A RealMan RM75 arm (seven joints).
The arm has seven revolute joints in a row. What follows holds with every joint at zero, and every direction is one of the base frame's.
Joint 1 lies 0.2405 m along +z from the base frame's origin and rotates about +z.
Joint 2 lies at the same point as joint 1 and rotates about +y.
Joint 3 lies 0.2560 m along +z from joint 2 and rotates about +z.
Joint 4 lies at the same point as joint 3 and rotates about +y.
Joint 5 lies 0.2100 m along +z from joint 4 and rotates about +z.
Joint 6 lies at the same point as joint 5 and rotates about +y.
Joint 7 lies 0.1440 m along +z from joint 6 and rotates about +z.
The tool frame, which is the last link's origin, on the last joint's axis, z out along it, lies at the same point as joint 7; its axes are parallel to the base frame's.
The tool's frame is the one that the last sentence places.
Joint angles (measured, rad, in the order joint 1, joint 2, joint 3, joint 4, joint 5, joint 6, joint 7), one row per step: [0.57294, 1.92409, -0.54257, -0.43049, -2.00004, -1.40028, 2.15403]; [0.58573, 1.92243, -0.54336, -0.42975, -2.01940, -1.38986, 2.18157]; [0.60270, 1.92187, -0.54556, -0.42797, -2.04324, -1.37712, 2.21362]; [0.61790, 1.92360, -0.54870, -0.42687, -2.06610, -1.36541, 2.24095]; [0.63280, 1.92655, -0.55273, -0.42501, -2.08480, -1.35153, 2.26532]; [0.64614, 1.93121, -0.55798, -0.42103, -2.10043, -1.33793, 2.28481]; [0.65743, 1.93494, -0.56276, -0.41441, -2.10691, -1.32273, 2.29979]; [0.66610, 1.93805, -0.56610, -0.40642, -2.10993, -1.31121, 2.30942]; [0.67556, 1.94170, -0.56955, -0.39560, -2.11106, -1.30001, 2.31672]
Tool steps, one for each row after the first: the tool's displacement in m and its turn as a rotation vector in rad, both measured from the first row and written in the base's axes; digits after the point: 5 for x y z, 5 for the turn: [-0.00155, 0.00340, -0.00086, -0.01523, -0.00611, -0.01568]; [-0.00417, 0.00761, -0.00283, -0.03488, -0.01407, -0.03236]; [-0.00678, 0.01101, -0.00568, -0.05390, -0.02297, -0.04579]; [-0.00963, 0.01452, -0.00890, -0.06913, -0.03108, -0.05820]; [-0.01243, 0.01718, -0.01321, -0.08411, -0.03783, -0.06834]; [-0.01489, 0.01984, -0.01688, -0.09177, -0.03984, -0.07875]; [-0.01690, 0.02156, -0.02025, -0.09796, -0.03892, -0.08646]; [-0.01939, 0.02311, -0.02436, -0.10507, -0.03589, -0.09251]
